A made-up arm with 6 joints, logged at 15 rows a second.
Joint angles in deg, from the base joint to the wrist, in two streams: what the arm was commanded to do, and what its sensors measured. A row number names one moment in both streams.
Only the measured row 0 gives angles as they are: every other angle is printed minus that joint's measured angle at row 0.
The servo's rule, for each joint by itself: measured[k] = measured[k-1] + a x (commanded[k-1-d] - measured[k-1]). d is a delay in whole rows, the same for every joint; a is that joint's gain. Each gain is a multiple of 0.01, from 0.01 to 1. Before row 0 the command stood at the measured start. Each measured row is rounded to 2 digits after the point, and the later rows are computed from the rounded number. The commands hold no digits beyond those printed.
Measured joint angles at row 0:
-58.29, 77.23, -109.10, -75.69, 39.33, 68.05
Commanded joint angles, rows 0 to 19:
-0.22, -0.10, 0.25, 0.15, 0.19, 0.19
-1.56, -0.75, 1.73, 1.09, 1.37, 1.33
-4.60, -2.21, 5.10, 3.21, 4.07, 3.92
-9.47, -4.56, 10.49, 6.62, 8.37, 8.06
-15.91, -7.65, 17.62, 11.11, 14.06, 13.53
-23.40, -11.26, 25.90, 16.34, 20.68, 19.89
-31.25, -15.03, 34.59, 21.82, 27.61, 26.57
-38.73, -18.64, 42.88, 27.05, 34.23, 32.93
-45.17, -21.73, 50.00, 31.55, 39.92, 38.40
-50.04, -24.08, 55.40, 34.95, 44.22, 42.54
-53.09, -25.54, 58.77, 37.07, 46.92, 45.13
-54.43, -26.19, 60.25, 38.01, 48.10, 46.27
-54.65, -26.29, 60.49, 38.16, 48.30, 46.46
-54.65, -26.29, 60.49, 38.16, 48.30, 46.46
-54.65, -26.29, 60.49, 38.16, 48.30, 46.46
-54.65, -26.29, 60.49, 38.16, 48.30, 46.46
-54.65, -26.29, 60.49, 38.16, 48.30, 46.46
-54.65, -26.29, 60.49, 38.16, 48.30, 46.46
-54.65, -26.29, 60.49, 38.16, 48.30, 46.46
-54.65, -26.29, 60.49, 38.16, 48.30, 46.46
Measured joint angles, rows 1 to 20:
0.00, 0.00, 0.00, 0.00, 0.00, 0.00
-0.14, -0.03, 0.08, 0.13, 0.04, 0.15
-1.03, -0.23, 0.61, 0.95, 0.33, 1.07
-3.28, -0.78, 2.05, 2.87, 1.15, 3.29
-7.18, -1.84, 4.75, 6.06, 2.74, 7.01
-12.68, -3.47, 8.87, 10.35, 5.23, 12.10
-19.43, -5.65, 14.32, 15.44, 8.63, 18.18
-26.88, -8.28, 20.81, 20.86, 12.81, 24.72
-34.35, -11.18, 27.87, 26.12, 17.52, 31.12
-41.17, -14.13, 34.95, 30.74, 22.45, 36.80
-46.76, -16.92, 41.49, 34.32, 27.24, 41.28
-50.75, -19.33, 47.02, 36.66, 31.57, 44.28
-53.07, -21.25, 51.25, 37.81, 35.21, 45.83
-54.07, -22.66, 54.21, 38.11, 38.09, 46.32
-54.44, -23.68, 56.22, 38.15, 40.34, 46.43
-54.57, -24.41, 57.59, 38.16, 42.09, 46.45
-54.62, -24.94, 58.52, 38.16, 43.46, 46.46
-54.64, -25.32, 59.15, 38.16, 44.52, 46.46
-54.65, -25.59, 59.58, 38.16, 45.35, 46.46
-54.65, -25.79, 59.87, 38.16, 46.00, 46.46
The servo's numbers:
d 1
a 0.63 0.28 0.32 0.85 0.22 0.78

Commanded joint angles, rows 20 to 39:
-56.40, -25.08, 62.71, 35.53, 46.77, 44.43
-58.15, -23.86, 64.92, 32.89, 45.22, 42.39
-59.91, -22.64, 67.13, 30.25, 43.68, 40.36
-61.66, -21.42, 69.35, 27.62, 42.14, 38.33
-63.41, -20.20, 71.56, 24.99, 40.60, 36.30
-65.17, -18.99, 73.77, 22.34, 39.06, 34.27
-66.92, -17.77, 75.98, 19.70, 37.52, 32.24
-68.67, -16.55, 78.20, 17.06, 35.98, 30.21
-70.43, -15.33, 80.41, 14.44, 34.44, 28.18
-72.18, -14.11, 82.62, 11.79, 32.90, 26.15
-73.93, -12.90, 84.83, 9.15, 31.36, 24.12
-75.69, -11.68, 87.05, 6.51, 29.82, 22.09
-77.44, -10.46, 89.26, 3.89, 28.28, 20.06
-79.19, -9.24, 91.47, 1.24, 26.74, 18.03
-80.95, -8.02, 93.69, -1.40, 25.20, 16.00
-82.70, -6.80, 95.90, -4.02, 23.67, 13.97
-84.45, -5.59, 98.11, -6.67, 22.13, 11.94
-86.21, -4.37, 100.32, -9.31, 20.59, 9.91
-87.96, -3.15, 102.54, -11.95, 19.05, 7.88
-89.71, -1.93, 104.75, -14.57, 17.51, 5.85
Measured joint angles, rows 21 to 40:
-54.65, -25.93, 60.07, 38.16, 46.51, 46.46
-55.75, -25.69, 60.91, 35.92, 46.57, 44.88
-57.26, -25.18, 62.19, 33.34, 46.27, 42.94
-58.93, -24.47, 63.77, 30.71, 45.70, 40.93
-60.65, -23.62, 65.56, 28.08, 44.92, 38.90
-62.39, -22.66, 67.48, 25.45, 43.97, 36.87
-64.14, -21.63, 69.49, 22.81, 42.89, 34.84
-65.89, -20.55, 71.57, 20.17, 41.71, 32.81
-67.64, -19.43, 73.69, 17.53, 40.45, 30.78
-69.40, -18.28, 75.84, 14.90, 39.13, 28.75
-71.15, -17.11, 78.01, 12.26, 37.76, 26.72
-72.90, -15.93, 80.19, 9.62, 36.35, 24.69
-74.66, -14.74, 82.39, 6.98, 34.91, 22.66
-76.41, -13.54, 84.59, 4.35, 33.45, 20.63
-78.16, -12.34, 86.79, 1.71, 31.97, 18.60
-79.92, -11.13, 89.00, -0.93, 30.48, 16.57
-81.67, -9.92, 91.21, -3.56, 28.98, 14.54
-83.42, -8.71, 93.42, -6.20, 27.47, 12.51
-85.18, -7.49, 95.63, -8.84, 25.96, 10.48
-86.93, -6.27, 97.84, -11.48, 24.44, 8.45

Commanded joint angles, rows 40 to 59:
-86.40, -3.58, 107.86, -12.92, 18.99, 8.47
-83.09, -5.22, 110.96, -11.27, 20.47, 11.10
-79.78, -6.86, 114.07, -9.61, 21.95, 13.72
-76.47, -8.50, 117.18, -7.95, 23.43, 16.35
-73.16, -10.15, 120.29, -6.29, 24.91, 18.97
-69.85, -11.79, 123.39, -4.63, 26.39, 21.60
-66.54, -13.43, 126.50, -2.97, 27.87, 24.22
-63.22, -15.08, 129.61, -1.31, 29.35, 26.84
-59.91, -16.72, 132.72, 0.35, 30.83, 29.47
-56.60, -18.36, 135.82, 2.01, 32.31, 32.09
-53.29, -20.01, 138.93, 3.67, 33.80, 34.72
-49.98, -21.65, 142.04, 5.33, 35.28, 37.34
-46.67, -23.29, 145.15, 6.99, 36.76, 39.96
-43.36, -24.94, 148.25, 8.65, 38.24, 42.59
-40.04, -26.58, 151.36, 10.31, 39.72, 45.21
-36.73, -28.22, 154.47, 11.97, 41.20, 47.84
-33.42, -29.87, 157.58, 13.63, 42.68, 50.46
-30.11, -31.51, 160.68, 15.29, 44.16, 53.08
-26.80, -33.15, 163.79, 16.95, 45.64, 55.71
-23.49, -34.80, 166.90, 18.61, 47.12, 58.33
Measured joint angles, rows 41 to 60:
-88.68, -5.05, 100.05, -14.11, 22.92, 6.42
-87.24, -4.64, 102.55, -13.10, 22.06, 8.02
-84.63, -4.80, 105.24, -11.54, 21.71, 10.42
-81.57, -5.38, 108.07, -9.90, 21.76, 12.99
-78.36, -6.25, 110.99, -8.24, 22.13, 15.61
-75.08, -7.34, 113.97, -6.58, 22.74, 18.23
-71.79, -8.59, 116.98, -4.92, 23.54, 20.86
-68.48, -9.95, 120.03, -3.26, 24.49, 23.48
-65.17, -11.39, 123.10, -1.60, 25.56, 26.10
-61.86, -12.88, 126.18, 0.06, 26.72, 28.73
-58.55, -14.41, 129.26, 1.72, 27.95, 31.35
-55.24, -15.98, 132.35, 3.38, 29.24, 33.98
-51.93, -17.57, 135.45, 5.04, 30.57, 36.60
-48.62, -19.17, 138.55, 6.70, 31.93, 39.22
-45.31, -20.79, 141.65, 8.36, 33.32, 41.85
-41.99, -22.41, 144.76, 10.02, 34.73, 44.47
-38.68, -24.04, 147.87, 11.68, 36.15, 47.10
-35.37, -25.67, 150.98, 13.34, 37.59, 49.72
-32.06, -27.31, 154.08, 15.00, 39.04, 52.34
-28.75, -28.95, 157.19, 16.66, 40.49, 54.97

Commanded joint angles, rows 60 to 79:
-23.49, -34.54, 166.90, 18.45, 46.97, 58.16
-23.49, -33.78, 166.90, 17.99, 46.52, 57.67
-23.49, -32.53, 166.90, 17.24, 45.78, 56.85
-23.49, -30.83, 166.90, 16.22, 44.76, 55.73
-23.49, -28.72, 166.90, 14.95, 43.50, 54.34
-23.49, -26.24, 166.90, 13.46, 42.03, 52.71
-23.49, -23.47, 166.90, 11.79, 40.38, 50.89
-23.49, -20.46, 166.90, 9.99, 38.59, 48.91
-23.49, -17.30, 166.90, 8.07, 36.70, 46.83
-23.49, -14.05, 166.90, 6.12, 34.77, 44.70
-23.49, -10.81, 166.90, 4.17, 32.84, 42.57
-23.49, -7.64, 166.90, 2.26, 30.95, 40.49
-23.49, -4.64, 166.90, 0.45, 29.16, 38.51
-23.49, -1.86, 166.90, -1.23, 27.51, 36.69
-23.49, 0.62, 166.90, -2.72, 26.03, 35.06
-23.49, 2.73, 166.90, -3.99, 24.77, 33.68
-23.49, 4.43, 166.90, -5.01, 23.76, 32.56
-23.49, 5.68, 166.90, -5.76, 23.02, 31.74
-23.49, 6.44, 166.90, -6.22, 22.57, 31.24
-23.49, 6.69, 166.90, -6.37, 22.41, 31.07
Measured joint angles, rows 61 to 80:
-25.44, -30.59, 160.30, 18.32, 41.95, 57.59
-24.21, -31.70, 162.41, 18.43, 43.05, 58.03
-23.76, -32.28, 163.85, 18.06, 43.81, 57.75
-23.59, -32.35, 164.83, 17.36, 44.24, 57.05
-23.53, -31.92, 165.49, 16.39, 44.35, 56.02
-23.50, -31.02, 165.94, 15.17, 44.16, 54.71
-23.49, -29.68, 166.25, 13.72, 43.69, 53.15
-23.49, -27.94, 166.46, 12.08, 42.96, 51.39
-23.49, -25.85, 166.60, 10.30, 42.00, 49.46
-23.49, -23.46, 166.70, 8.40, 40.83, 47.41
-23.49, -20.83, 166.76, 6.46, 39.50, 45.30
-23.49, -18.02, 166.80, 4.51, 38.03, 43.17
-23.49, -15.11, 166.83, 2.60, 36.47, 41.08
-23.49, -12.18, 166.85, 0.77, 34.86, 39.08
-23.49, -9.29, 166.87, -0.93, 33.24, 37.22
-23.49, -6.52, 166.88, -2.45, 31.65, 35.54
-23.49, -3.93, 166.89, -3.76, 30.14, 34.09
-23.49, -1.59, 166.89, -4.82, 28.74, 32.90
-23.49, 0.45, 166.89, -5.62, 27.48, 32.00
-23.49, 2.13, 166.89, -6.13, 26.40, 31.41

